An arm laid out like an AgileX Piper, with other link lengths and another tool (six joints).
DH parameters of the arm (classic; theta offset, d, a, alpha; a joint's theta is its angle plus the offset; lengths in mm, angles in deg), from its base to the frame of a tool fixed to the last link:
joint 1: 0 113.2 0 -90
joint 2: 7.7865 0 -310.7 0
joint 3: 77.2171 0 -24 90
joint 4: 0 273.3 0 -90
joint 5: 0 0 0 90
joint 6: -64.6 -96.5 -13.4 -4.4
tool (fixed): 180 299.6 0 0
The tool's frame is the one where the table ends.
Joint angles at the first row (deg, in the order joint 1, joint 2, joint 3, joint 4, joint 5, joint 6):
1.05, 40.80, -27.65, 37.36, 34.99, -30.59
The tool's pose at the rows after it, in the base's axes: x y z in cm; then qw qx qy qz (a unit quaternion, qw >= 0):
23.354 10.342 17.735 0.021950 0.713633 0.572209 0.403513
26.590 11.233 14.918 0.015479 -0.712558 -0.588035 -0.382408
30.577 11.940 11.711 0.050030 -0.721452 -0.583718 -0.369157
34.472 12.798 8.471 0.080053 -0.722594 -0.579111 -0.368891
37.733 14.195 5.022 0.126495 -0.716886 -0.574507 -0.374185
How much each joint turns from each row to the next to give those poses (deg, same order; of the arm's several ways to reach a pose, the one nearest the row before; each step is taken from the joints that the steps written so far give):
0.00, 13.29, -0.20, 10.89, -3.42, -13.42
0.00, 13.33, -2.45, 11.81, -1.37, -14.28
0.00, 14.08, -4.19, 12.46, -0.84, -12.74
0.00, 12.95, -5.30, 11.66, 1.32, -11.97
0.00, 12.54, -6.44, 7.24, 4.60, -7.19

